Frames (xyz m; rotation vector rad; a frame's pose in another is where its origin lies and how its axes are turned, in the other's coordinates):
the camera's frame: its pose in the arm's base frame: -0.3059 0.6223 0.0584 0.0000 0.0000 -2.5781
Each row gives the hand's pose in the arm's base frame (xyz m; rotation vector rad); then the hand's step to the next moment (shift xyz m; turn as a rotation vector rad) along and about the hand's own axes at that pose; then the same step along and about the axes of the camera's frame.
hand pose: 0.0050 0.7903 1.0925 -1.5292 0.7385 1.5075
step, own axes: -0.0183 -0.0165 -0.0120 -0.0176 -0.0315 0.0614
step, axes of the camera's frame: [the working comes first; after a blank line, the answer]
step, axes of the arm's base frame: 0.0183 -0.0054 0.0197 -0.0043 0.0656 0.0273

-0.0126 0.0143 0.0197 -0.0314 -0.0578 0.0273
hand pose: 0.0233 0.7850 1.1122 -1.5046 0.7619 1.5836
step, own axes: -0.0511 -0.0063 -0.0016 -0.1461 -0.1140 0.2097
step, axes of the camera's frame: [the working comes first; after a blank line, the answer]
step, axes of the arm's base frame: 0.0046 -0.0057 0.0510 -0.0120 0.2149 0.1789

-0.0008 0.0072 0.0510 -0.1046 -0.1880 0.1789
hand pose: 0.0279 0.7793 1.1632 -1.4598 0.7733 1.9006
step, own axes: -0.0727 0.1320 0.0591 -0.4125 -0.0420 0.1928
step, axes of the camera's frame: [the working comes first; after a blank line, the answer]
step, axes of the arm's base frame: -0.1222 -0.0484 0.0944 -0.0025 0.1244 0.4400

0.1292 -0.0244 0.0944 -0.0644 -0.1065 0.4400
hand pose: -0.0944 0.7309 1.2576 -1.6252 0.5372 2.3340
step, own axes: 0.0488 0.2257 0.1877 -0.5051 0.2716 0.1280
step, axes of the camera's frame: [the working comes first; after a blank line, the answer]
step, axes of the arm's base frame: -0.2667 -0.1228 0.0482 -0.0416 -0.1856 0.5560

0.2911 -0.0387 0.0482 0.1343 0.1347 0.5560
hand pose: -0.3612 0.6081 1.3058 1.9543 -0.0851 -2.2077
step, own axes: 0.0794 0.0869 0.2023 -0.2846 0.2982 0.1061
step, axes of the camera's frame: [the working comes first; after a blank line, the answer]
step, axes of the arm's base frame: -0.1997 -0.1164 -0.0369 -0.0418 -0.2497 0.3422

0.2310 -0.0082 -0.0369 0.1687 0.1888 0.3422
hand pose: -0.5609 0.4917 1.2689 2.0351 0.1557 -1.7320
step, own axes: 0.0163 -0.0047 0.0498 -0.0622 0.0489 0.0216
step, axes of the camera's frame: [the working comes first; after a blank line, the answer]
step, axes of the arm's base frame: -0.0436 -0.0197 -0.0219 -0.0138 -0.0395 0.0706

0.0474 -0.0066 -0.0219 0.0327 0.0260 0.0706
